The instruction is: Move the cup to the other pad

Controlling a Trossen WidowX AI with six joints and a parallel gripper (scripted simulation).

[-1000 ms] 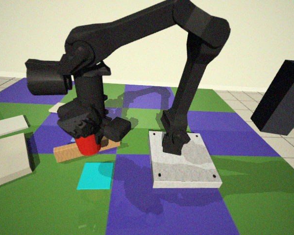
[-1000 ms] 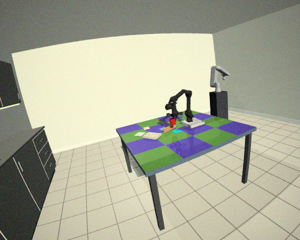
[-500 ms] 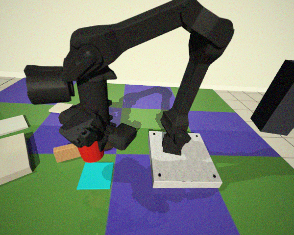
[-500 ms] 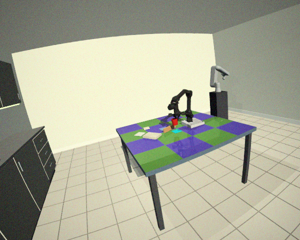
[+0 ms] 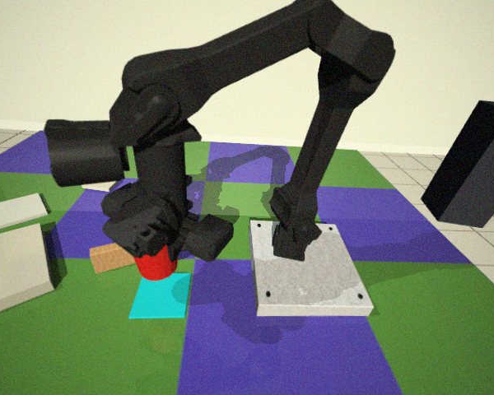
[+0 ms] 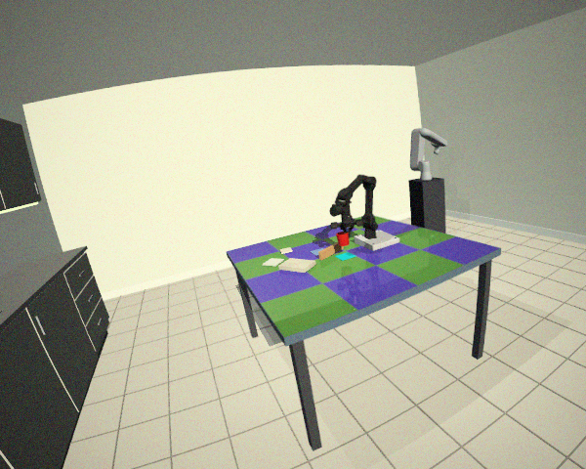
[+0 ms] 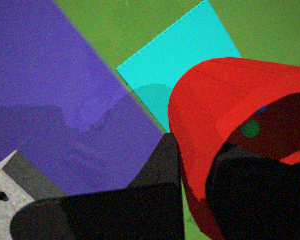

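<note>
Right now my gripper tip is 40 mm short of the green marble, 30 mm to the left of it and 20 mm above it. The rest, counted from my gripper tip: red cup 30 mm ahead, 10 mm to the right; then cyan pad 120 mm below, 30 mm ahead, 10 mm to the right; then blue marble 50 mm ahead, 20 mm below, 10 mm to the right.
</note>
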